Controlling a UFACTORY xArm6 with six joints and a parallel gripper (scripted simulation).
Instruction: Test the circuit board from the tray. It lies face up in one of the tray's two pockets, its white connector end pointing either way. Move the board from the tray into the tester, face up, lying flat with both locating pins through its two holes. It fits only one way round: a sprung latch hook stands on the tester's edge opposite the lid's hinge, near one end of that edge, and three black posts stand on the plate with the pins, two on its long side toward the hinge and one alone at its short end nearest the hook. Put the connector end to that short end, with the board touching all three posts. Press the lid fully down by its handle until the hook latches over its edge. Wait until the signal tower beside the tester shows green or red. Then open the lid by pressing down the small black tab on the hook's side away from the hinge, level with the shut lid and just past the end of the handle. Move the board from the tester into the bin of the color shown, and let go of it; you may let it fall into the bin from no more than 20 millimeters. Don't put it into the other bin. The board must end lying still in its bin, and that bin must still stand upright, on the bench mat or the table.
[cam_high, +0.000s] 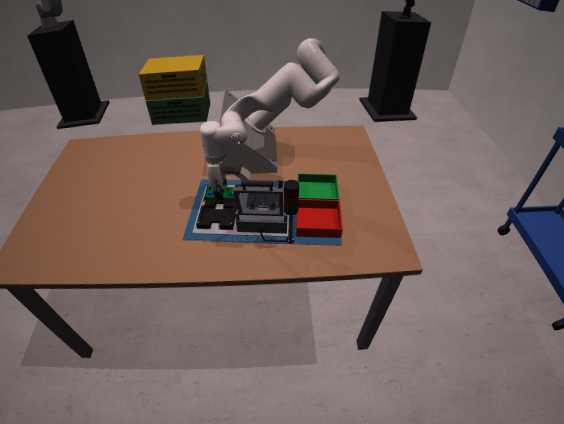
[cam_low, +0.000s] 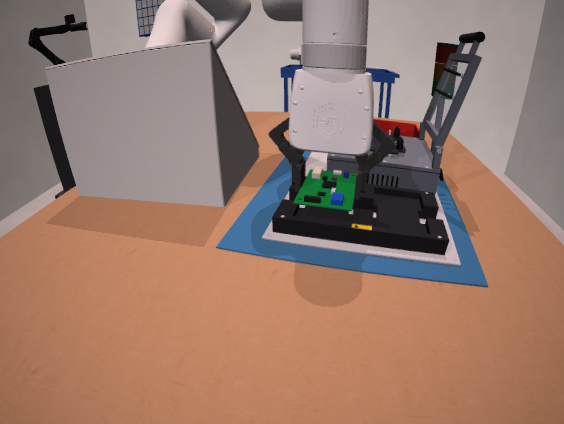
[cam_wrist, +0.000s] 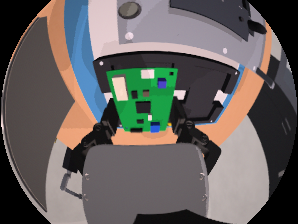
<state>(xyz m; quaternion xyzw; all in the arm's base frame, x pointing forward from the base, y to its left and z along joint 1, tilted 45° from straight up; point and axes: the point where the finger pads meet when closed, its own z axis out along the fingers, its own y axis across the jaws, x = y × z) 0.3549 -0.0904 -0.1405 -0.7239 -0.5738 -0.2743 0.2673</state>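
Right now my hand is 10 cm short of the plate, 16 cm to the right of it and 2 cm below it. Round my hand: latch hook: 4 cm ahead, 22 cm to the left, 4 cm above; green circuit board: right at my hand; tester lid: 21 cm ahead, 13 cm to the left, 13 cm above.
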